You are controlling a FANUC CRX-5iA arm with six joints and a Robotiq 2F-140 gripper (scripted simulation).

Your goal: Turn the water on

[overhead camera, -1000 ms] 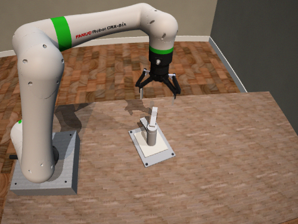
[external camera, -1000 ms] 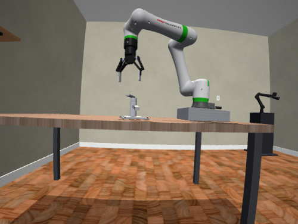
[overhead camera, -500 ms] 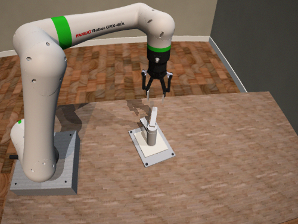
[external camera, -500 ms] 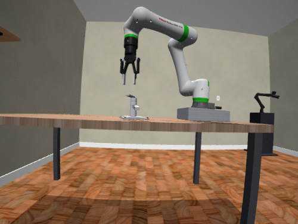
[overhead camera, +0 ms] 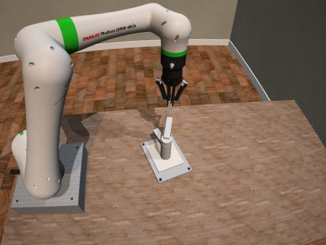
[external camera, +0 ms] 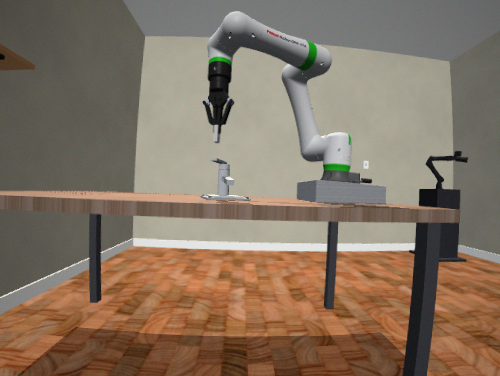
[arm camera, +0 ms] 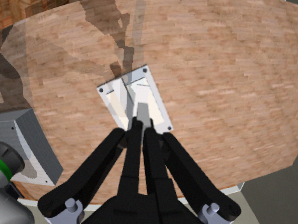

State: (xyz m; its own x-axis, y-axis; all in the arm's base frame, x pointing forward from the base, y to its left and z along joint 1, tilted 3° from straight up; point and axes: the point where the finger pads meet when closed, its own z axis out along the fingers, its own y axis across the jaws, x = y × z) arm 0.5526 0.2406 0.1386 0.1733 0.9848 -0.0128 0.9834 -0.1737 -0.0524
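Right now my hand is 10 cm above the lever, 4 cm to the left of it and 1 cm past it. Round my hand: tap (16 cm below, 7 cm to the right, 2 cm behind).
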